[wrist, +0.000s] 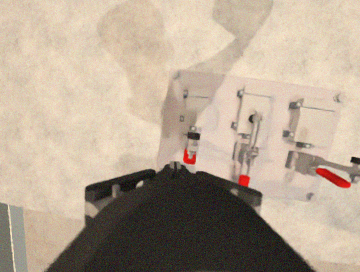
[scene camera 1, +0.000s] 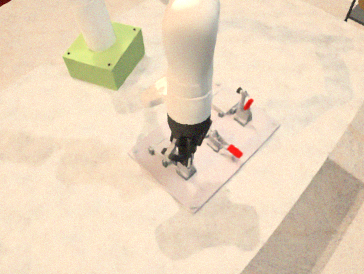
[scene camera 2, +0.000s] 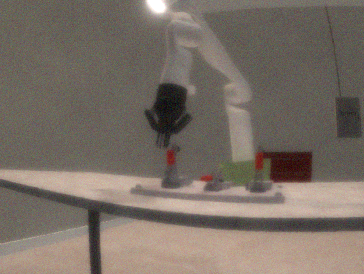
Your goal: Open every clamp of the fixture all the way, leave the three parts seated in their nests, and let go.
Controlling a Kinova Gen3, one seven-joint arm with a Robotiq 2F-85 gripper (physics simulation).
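Frame: origin at the arm's base, x ahead, y up, z right, level; metres.
Where they show: gripper, fingertip midpoint: (wrist: 174, 168) (scene camera 1: 186, 163) (scene camera 2: 161, 149); arm's base at its link origin: (scene camera 1: 101, 40) (scene camera 2: 243, 161).
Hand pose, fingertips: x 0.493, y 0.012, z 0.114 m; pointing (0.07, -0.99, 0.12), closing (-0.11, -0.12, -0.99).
Each offset is from my fingertips to the top centre of the thing. "*": to the spot under its first point. Level surfaces: height alone.
My gripper (scene camera 1: 184, 159) (scene camera 2: 163, 140) (wrist: 174, 168) is shut and empty, its tips just above and beside the clamp at one end of the plate. That clamp @[* dx -0.011, dy -0.058, dz -0.009 m] (scene camera 1: 186, 170) (scene camera 2: 172, 179) (wrist: 193, 144) has its arm raised and its red handle @[* dx -0.011, dy -0.018, dz -0.023 m] (scene camera 2: 171, 157) (wrist: 189, 157) upright; the gripper partly hides it in scene camera 1. The middle clamp @[dx -0.027, dy -0.043, dz -0.128 m] (scene camera 1: 216, 140) (scene camera 2: 216, 185) (wrist: 252, 151) lies down over the middle part @[dx -0.109, dy -0.079, dz -0.127 m] (wrist: 262, 106), its red handle @[dx +0.031, dy -0.058, dz -0.130 m] (scene camera 1: 235, 151) (wrist: 244, 180) low. The far-end clamp @[* dx -0.022, dy -0.068, dz -0.229 m] (scene camera 1: 243, 116) (scene camera 2: 259, 187) (wrist: 300, 162) stands raised. The end parts @[* dx -0.099, dy -0.069, dz -0.024 m] (wrist: 200, 106) @[* dx -0.107, dy -0.074, dz -0.246 m] (wrist: 320, 122) lie in their nests.
The fixture plate (scene camera 1: 197, 200) (scene camera 2: 150, 191) (wrist: 215, 167) lies on the pale table @[dy -0.110 m] (scene camera 1: 90, 215) (scene camera 2: 65, 186). The green base block (scene camera 1: 92, 71) (scene camera 2: 235, 173) of the arm stands behind it. A dark red cabinet (scene camera 2: 291, 166) shows farther back.
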